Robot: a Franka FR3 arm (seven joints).
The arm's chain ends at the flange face. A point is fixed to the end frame.
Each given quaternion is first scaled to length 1.
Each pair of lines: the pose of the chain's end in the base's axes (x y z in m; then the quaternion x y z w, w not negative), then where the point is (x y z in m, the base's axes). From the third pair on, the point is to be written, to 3 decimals.
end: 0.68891, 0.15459, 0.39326, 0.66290, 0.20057, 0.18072, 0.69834
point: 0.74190 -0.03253 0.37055
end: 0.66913, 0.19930, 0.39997, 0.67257, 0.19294, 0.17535, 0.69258
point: 0.71843 0.01173 0.37307
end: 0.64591, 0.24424, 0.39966, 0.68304, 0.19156, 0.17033, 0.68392
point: 0.693 0.057 0.368
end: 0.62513, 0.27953, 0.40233, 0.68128, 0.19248, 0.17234, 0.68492
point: 0.673 0.092 0.371
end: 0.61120, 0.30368, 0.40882, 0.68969, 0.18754, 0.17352, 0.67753
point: 0.658 0.117 0.373
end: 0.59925, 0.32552, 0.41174, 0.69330, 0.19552, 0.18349, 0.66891
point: 0.651 0.141 0.373
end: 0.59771, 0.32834, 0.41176, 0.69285, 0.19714, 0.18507, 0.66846
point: 0.650 0.144 0.373
